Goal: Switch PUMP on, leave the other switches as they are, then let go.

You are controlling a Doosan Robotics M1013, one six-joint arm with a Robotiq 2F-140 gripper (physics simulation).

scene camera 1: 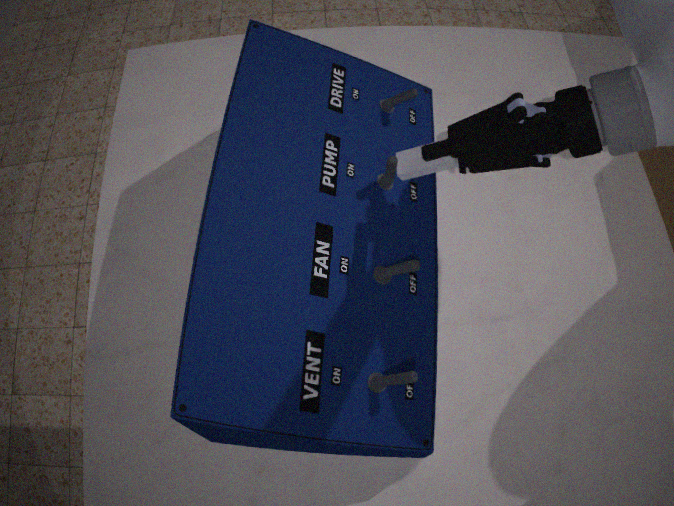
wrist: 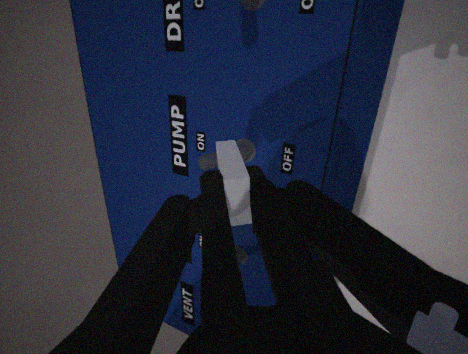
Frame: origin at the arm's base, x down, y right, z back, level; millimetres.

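Where they show: gripper, fingertip midpoint: [scene camera 1: 399, 166] [wrist: 226, 158].
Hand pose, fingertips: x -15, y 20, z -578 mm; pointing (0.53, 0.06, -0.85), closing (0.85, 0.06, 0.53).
After its pixels a point has its place.
The PUMP switch [scene camera 1: 387, 174] @(x -7, y 14, z -591 mm) [wrist: 208, 161] @(x -30, y 20, z -581 mm) is a grey lever. It stands away from its OFF label, unlike the others, and in the wrist view its end points toward ON; I cannot tell whether it is fully over. My gripper [scene camera 1: 400, 165] @(x -15, y 20, z -578 mm) [wrist: 226, 158] @(x -15, y 20, z -578 mm) is shut and empty. Its pale fingertips are at the OFF side of the PUMP lever, against it or very close, and hide part of it in the wrist view. The DRIVE switch [scene camera 1: 400, 100] @(x -5, y 131, z -565 mm), FAN switch [scene camera 1: 399, 270] @(x -9, y -107, z -586 mm) and VENT switch [scene camera 1: 394, 378] @(x -10, y -223, z -598 mm) all lean toward OFF.
The blue switch panel [scene camera 1: 261, 217] @(x -47, y -62, z -728 mm) [wrist: 125, 75] @(x -43, y 84, z -708 mm) lies on a pale table [scene camera 1: 506, 234] @(x 108, y -5, z -417 mm). The DRIVE lever is above PUMP in the scene view, and FAN is below it. The arm reaches in from the right and casts shadows over the panel.
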